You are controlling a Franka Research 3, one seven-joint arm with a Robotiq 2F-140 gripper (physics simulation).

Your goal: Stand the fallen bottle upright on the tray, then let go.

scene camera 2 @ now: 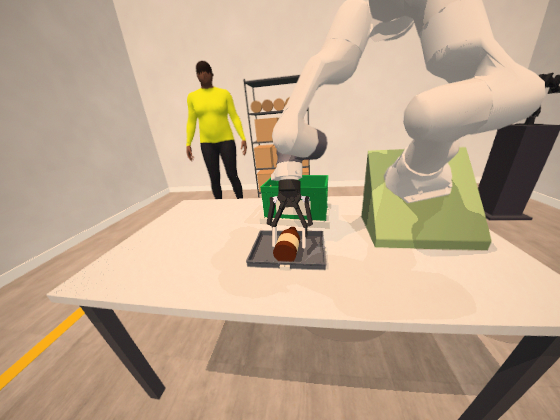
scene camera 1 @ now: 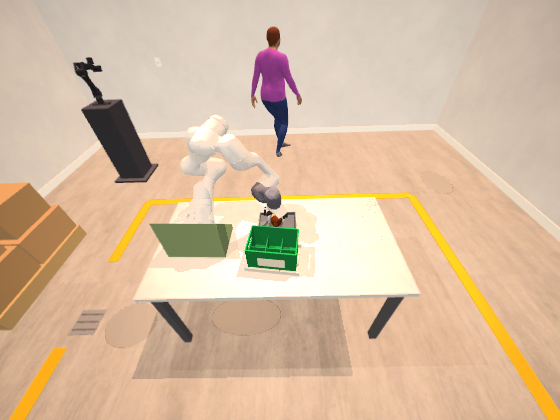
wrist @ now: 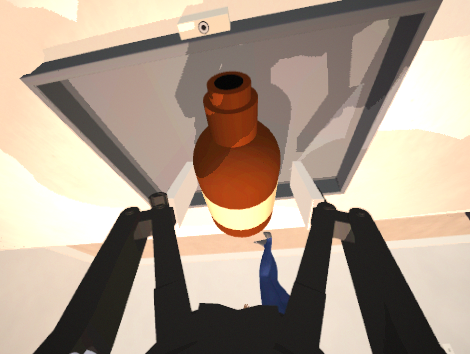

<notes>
In view: my gripper [scene camera 2: 289, 246] and a brown bottle [wrist: 236, 159].
My gripper also shows in the wrist view [wrist: 243, 173].
</notes>
